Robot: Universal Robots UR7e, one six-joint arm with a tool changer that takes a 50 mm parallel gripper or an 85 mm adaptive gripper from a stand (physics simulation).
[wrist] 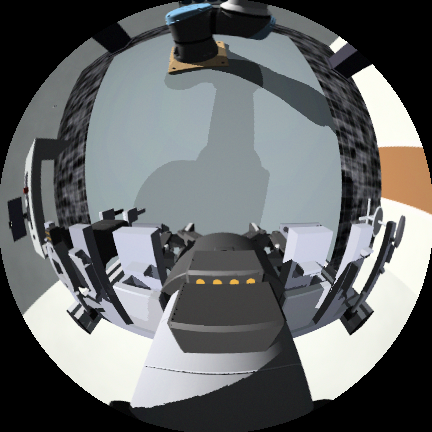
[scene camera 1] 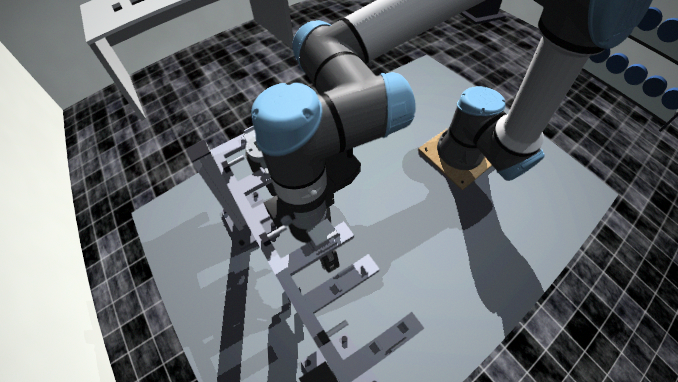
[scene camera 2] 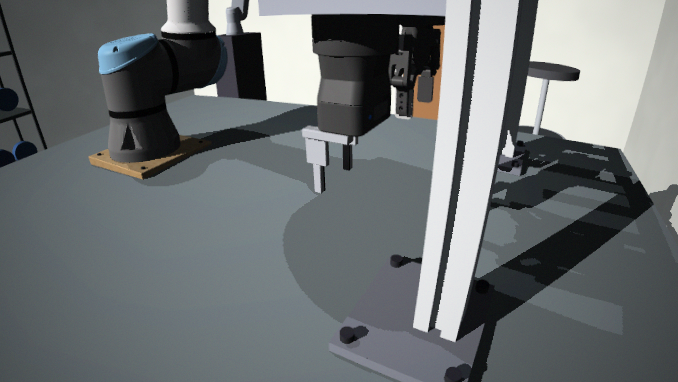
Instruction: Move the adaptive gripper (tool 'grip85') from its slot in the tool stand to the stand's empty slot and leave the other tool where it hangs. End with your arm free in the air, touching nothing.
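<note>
The tool stand has forked slots. The adaptive gripper is on my arm, fingers down, between the prongs of the middle slot. Its fingers stand apart, open and empty. Light prongs flank it in the wrist view. Whether it rests on them is hidden. The other tool hangs in the neighbouring slot at the far end, partly hidden by my arm in scene camera 1. The slot nearest scene camera 1, between a prong and the end prong, is empty.
My arm's base stands on a wooden plate across the mat. The stand's foot plate is bolted down. A white table stands at the back left in scene camera 1. A round stool shows in scene camera 2.
</note>
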